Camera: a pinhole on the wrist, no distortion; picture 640 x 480 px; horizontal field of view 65.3 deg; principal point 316.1 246.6 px. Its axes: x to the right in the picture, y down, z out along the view. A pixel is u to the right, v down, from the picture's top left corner.
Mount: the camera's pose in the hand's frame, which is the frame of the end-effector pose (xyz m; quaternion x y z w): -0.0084 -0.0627 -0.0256 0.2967 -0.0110 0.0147 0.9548
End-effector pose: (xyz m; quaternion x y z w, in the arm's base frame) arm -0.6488 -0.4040 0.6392 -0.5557 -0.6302 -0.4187 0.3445
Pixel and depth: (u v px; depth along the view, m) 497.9 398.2 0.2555
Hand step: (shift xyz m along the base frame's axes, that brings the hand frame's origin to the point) -0.1443 0.2388 -0.0451
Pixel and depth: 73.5 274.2 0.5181
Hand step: -0.2830 0.2524 -0.4583
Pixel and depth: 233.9 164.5 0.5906
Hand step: -0.4458 0.3067 -0.3340
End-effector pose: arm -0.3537 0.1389 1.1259 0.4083 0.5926 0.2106 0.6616
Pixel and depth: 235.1 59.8 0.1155
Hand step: 0.0032 -0.1284 -0.1147
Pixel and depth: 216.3 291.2 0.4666
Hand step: 0.2797 -0.3637 -0.1800
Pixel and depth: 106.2 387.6 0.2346
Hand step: 0.1405 -0.2271 -0.0518
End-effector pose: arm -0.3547 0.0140 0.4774 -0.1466 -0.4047 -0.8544 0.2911
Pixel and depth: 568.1 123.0 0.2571
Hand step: -0.2514 0.2039 -0.0010
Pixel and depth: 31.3 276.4 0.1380
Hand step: -0.0122 0.1723 -0.0687
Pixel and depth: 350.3 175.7 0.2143
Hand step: -0.1304 0.2075 -0.0399
